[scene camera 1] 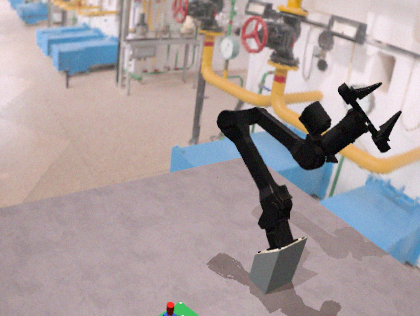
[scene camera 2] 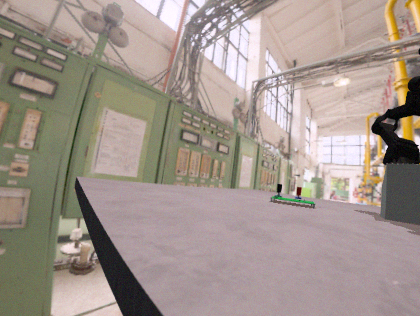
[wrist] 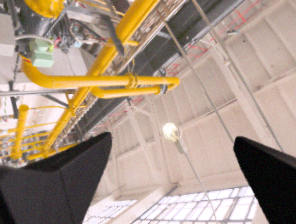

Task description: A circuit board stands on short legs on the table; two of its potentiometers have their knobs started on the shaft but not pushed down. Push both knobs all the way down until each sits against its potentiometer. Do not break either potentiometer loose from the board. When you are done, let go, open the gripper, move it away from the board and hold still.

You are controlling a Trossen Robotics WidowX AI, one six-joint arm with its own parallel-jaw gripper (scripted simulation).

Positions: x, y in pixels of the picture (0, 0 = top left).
Scene:
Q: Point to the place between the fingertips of my gripper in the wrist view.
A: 172, 140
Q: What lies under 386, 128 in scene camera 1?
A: My gripper.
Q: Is my gripper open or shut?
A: Open.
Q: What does my gripper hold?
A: Nothing.

